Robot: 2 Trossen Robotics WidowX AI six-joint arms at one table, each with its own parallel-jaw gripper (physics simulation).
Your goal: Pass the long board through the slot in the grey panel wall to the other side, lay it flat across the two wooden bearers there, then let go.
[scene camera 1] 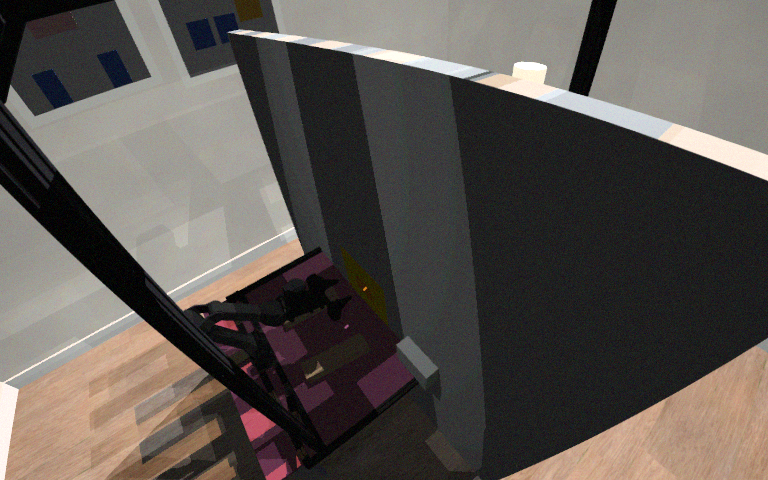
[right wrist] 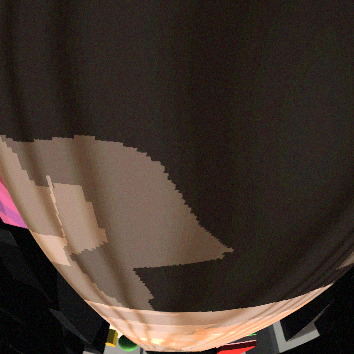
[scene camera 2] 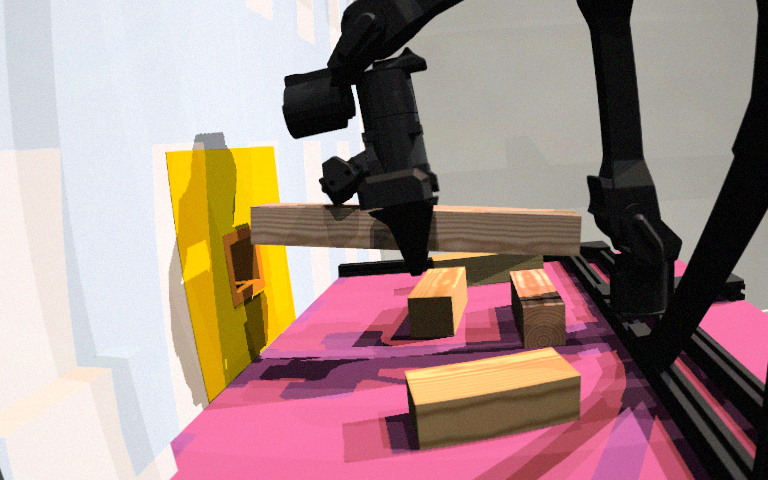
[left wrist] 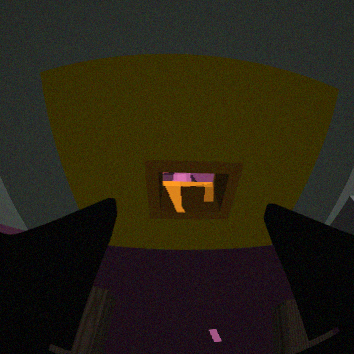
Labels:
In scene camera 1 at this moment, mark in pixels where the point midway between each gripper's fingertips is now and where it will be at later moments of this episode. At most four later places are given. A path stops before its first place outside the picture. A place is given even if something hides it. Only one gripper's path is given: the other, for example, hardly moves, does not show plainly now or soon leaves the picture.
My left gripper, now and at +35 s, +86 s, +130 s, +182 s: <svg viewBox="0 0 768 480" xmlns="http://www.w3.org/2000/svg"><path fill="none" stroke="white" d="M345 288L347 287L347 287L347 296L316 324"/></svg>

